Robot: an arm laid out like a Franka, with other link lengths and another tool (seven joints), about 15 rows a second.
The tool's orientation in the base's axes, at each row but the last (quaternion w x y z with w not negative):
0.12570, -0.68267, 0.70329, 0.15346
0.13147, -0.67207, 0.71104, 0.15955
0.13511, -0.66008, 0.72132, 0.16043
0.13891, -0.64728, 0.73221, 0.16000
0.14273, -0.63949, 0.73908, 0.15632
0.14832, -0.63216, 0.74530, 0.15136
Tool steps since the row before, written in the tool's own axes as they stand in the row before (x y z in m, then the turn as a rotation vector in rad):
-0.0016, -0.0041, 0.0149, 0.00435, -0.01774, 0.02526
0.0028, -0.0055, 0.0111, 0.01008, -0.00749, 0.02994
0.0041, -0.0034, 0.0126, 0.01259, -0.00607, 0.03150
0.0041, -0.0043, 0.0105, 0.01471, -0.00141, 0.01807
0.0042, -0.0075, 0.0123, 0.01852, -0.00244, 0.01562
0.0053, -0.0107, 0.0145, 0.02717, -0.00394, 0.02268
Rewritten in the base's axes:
0.0037, 0.0072, -0.0133, 0.01673, 0.00541, -0.02574
0.0050, 0.0017, -0.0116, 0.00602, 0.00253, -0.03180
0.0028, 0.0012, -0.0133, 0.00435, 0.00100, -0.03417
0.0037, 0.0002, -0.0115, -0.00048, -0.00596, -0.02256
0.0070, 0.0003, -0.0133, -0.00003, -0.01054, -0.02195
0.0102, -0.0004, -0.0158, 0.00030, -0.01562, -0.03200

